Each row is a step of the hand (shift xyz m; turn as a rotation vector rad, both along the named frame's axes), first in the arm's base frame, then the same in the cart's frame.
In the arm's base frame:
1: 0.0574 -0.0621 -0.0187 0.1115 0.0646 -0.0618
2: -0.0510 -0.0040 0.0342 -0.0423 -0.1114 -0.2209
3: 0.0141 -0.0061 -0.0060 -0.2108 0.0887 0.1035
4: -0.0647 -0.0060 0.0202 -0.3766 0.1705 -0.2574
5: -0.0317 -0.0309 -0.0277 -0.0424 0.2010 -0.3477
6: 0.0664 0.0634 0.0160 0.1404 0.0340 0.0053
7: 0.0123 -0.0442 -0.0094 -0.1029 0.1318 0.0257
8: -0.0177 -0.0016 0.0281 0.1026 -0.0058 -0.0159
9: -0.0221 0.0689 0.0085 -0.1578 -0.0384 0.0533
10: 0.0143 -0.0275 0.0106 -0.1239 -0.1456 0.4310
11: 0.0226 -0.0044 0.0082 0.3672 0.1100 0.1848
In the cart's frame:
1: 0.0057 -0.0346 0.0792 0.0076 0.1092 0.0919
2: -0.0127 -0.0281 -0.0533 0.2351 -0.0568 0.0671
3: 0.0014 0.0003 0.0164 -0.0328 -0.0099 -0.2487
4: 0.0055 -0.0304 -0.0606 0.3475 0.1097 -0.3230
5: 0.0414 -0.0306 -0.0086 0.3064 0.2627 -0.0137
6: -0.0478 0.0740 0.0304 -0.0602 0.0723 0.1097
7: 0.0107 -0.0343 0.0301 -0.0060 0.0828 -0.1474
8: -0.0193 -0.0142 -0.0230 -0.0213 0.0300 0.0973
9: -0.0100 0.0542 -0.0477 0.0131 -0.0970 -0.1401
10: -0.0109 -0.0236 0.0199 -0.3317 -0.2843 -0.1775
11: -0.0150 0.0007 0.0193 -0.3182 0.1634 0.2305

